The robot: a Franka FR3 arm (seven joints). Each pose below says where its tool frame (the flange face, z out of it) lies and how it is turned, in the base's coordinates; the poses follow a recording.
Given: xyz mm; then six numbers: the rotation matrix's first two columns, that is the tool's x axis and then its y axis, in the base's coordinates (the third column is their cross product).
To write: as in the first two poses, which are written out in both.
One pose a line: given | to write
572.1, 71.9, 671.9, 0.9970, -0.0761, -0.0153, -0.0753, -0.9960, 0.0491 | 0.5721, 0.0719, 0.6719, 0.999, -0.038, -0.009, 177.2
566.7, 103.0, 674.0, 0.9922, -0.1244, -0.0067, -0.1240, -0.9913, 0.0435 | 0.5667, 0.1030, 0.6740, 0.998, -0.062, -0.005, 177.5
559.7, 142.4, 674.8, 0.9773, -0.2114, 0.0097, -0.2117, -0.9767, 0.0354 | 0.5597, 0.1424, 0.6748, 0.994, -0.106, 0.003, 177.9
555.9, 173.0, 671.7, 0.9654, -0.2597, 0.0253, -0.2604, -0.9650, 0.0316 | 0.5559, 0.1730, 0.6717, 0.991, -0.131, 0.010, 178.0
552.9, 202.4, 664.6, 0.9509, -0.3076, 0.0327, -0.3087, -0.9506, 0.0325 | 0.5529, 0.2024, 0.6646, 0.988, -0.156, 0.014, 177.9
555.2, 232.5, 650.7, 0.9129, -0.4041, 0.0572, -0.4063, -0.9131, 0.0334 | 0.5552, 0.2325, 0.6507, 0.978, -0.207, 0.025, 177.4
